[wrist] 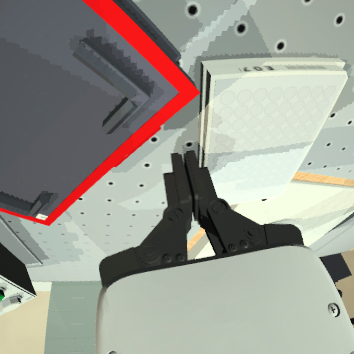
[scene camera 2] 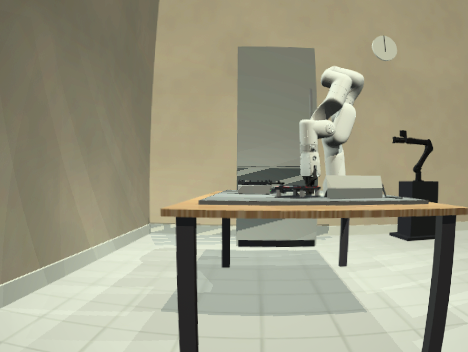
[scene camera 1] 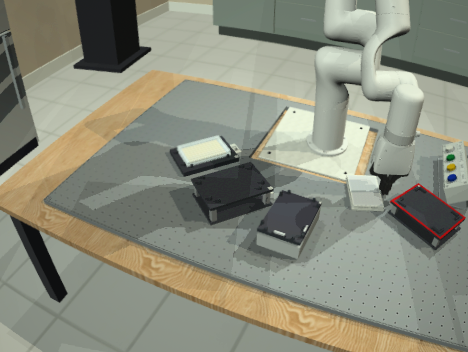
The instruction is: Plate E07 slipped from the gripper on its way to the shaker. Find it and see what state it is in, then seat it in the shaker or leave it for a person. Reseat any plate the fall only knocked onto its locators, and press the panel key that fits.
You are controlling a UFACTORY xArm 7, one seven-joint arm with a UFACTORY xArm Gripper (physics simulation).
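Frame: origin at the arm's base, x ahead, y left, z up, level; metres.
Where they show: gripper, between the fingertips: (wrist: 182,165) (scene camera 2: 309,194) (scene camera 1: 383,191); arm's base, origin of its link: (scene camera 1: 327,143).
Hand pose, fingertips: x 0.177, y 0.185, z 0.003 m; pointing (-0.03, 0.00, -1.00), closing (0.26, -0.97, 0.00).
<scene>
Things, the pixels of their top centre, and the offset from my fingertips.
- Plate E07, centre of its top: (wrist: 259,156) (scene camera 1: 365,190) dx +0.019, dy -0.052, dz +0.006 m
- red-edged black platform, centre of its top: (scene camera 1: 429,207) (scene camera 2: 298,185) dx +0.073, dy +0.117, dz +0.038 m
- pale-welled plate, centre of its top: (scene camera 1: 203,148) dx +0.005, dy -0.505, dz +0.023 m
- raised black platform, centre of its top: (scene camera 1: 231,180) (scene camera 2: 264,180) dx +0.149, dy -0.372, dz +0.054 m
- key panel, centre of its top: (scene camera 1: 460,159) (scene camera 2: 352,175) dx -0.121, dy +0.208, dz +0.076 m
Plate E07 (scene camera 1: 365,193) (wrist: 270,120) lies flat on the perforated mat, wells up under what looks like a clear lid. Its label faces away from the gripper in the wrist view. My gripper (scene camera 1: 386,192) (scene camera 2: 310,184) (wrist: 182,165) is shut and empty, pointing down between the plate and the red-edged black platform (scene camera 1: 428,210) (wrist: 50,100). Its tips are close to the plate's side; contact cannot be told. A pale-welled plate (scene camera 1: 204,150) rests on a low black base. A grey box with a black top and corner locators (scene camera 1: 291,214) carries no plate; it may be the shaker.
A raised black platform (scene camera 1: 231,184) with small locators stands between the pale-welled plate and the grey box. The key panel (scene camera 1: 456,189) (scene camera 2: 353,187) has white, green, yellow and blue keys, beyond the red-edged platform. The arm's white base plate (scene camera 1: 285,137) is behind plate E07.
</scene>
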